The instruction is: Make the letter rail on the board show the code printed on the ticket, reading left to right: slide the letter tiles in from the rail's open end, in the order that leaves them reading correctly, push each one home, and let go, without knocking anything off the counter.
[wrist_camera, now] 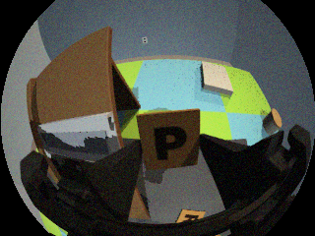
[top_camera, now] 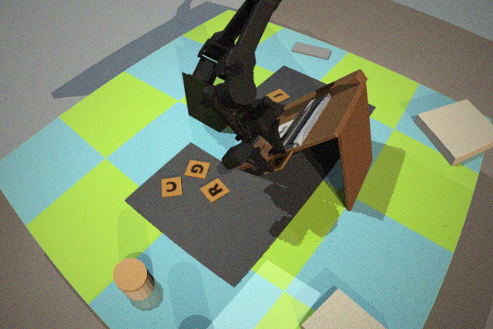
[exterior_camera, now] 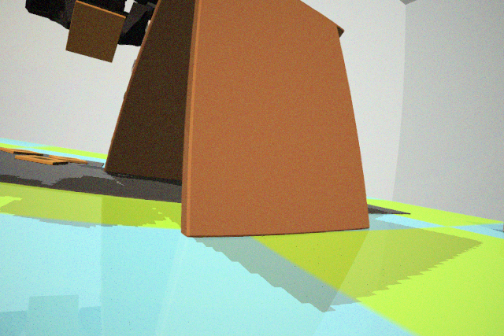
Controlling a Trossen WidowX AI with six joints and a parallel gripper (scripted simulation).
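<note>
Now: gripper tip 150 mm to the right of the white ticket, 110 mm past it and 80 mm above it. The rest, counted from my gripper tip: dark mat: 180 mm behind, 170 mm below, 130 mm to the left; grey slab: 660 mm to the left, 350 mm behind, 160 mm below.
</note>
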